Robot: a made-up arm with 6 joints.
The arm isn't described. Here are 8 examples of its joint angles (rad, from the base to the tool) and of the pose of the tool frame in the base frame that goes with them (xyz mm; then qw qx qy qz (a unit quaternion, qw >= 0)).
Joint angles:
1: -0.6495 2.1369 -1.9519 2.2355 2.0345 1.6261
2: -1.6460 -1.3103 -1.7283 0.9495 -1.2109 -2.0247
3: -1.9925 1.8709 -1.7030 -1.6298 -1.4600 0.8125
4: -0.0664 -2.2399 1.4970 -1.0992 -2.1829 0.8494
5: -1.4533 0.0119 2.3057 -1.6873 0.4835 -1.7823
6: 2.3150 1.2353 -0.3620 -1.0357 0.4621 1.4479
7: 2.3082 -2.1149 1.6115 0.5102 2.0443 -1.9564
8: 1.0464 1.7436 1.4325 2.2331 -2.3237 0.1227
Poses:
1: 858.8 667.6 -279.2 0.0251 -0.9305 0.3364 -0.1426
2: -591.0 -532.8 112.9 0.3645 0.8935 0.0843 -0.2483
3: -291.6 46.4 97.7 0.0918 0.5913 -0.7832 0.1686
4: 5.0 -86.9 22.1 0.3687 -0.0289 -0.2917 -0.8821
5: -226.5 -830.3 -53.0 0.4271 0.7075 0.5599 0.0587
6: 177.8 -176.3 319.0 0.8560 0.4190 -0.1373 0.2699
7: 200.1 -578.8 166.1 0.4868 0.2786 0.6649 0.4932
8: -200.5 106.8 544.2 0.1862 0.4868 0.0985 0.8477
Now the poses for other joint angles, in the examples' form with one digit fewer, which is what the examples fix.
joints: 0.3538 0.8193 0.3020 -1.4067 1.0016 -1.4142
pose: -510 225 350 0.961 0.008 -0.082 -0.264
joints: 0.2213 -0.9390 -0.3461 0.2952 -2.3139 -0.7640
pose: -514 -508 124 0.535 0.823 -0.160 0.100
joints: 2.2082 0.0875 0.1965 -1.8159 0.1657 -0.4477
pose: 161 706 205 0.901 -0.061 -0.107 -0.417
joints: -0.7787 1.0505 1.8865 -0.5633 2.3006 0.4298
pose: -138 297 10 0.781 -0.282 0.217 0.513
